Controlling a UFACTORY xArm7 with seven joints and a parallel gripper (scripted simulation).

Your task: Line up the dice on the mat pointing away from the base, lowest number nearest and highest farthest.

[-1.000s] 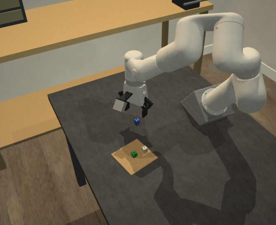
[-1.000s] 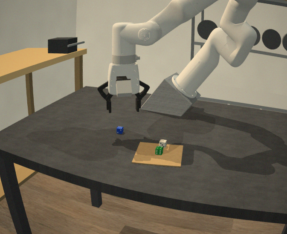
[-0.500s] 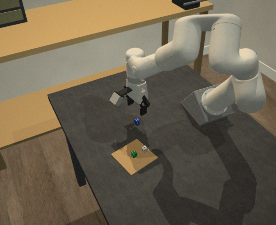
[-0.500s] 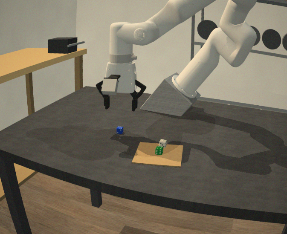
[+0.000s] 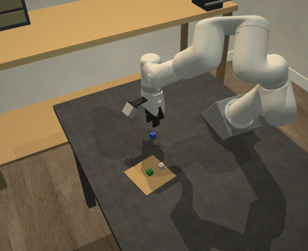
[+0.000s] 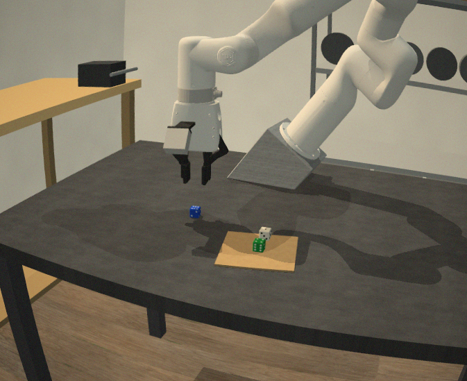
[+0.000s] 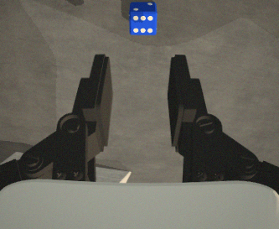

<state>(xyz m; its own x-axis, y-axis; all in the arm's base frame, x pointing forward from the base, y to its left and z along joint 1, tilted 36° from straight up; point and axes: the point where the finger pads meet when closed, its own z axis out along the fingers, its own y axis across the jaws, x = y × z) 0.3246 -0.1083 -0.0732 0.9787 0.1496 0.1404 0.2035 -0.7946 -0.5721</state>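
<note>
My hand is 9 cm above the blue die. Also, from my hand: green die: 18 cm to the left, 10 cm ahead, 8 cm below; white die: 17 cm to the left, 8 cm below, 5 cm ahead; tan square mat: 18 cm to the left, 10 cm ahead, 9 cm below.
</note>
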